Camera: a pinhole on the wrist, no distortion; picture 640 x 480 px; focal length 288.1 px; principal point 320.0 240.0 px. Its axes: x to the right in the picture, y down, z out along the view. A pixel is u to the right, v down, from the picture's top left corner.
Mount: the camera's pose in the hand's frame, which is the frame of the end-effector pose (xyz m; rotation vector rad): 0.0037 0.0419 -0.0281 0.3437 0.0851 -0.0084
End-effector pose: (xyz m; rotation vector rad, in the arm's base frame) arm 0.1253 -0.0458 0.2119 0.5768 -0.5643 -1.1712
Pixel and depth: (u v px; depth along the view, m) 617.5 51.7 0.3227
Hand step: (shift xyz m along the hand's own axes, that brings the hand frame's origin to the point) 0.3574 -0.2633 0.1754
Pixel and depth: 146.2 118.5 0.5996
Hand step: -0.3133 -0.4005 0.4799
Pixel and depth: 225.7 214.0 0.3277
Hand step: -0.0770 -0.0970 0.2784
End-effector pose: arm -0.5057 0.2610 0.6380 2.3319 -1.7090 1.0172
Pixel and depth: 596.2 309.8 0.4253
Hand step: 0.4471 -0.0018 0.3709
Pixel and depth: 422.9 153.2 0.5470
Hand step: 0.2394 -0.2963 0.4130
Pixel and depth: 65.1 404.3 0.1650
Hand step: -0.1261 0.0740 0.1707
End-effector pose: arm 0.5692 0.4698 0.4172 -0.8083 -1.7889 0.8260
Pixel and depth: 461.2 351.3 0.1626
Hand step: 0.0978 0.0468 0.1388
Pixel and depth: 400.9 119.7 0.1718
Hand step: 0.0642 -0.0832 0.1048
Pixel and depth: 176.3 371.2 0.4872
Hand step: -0.1935 0.0851 0.5241
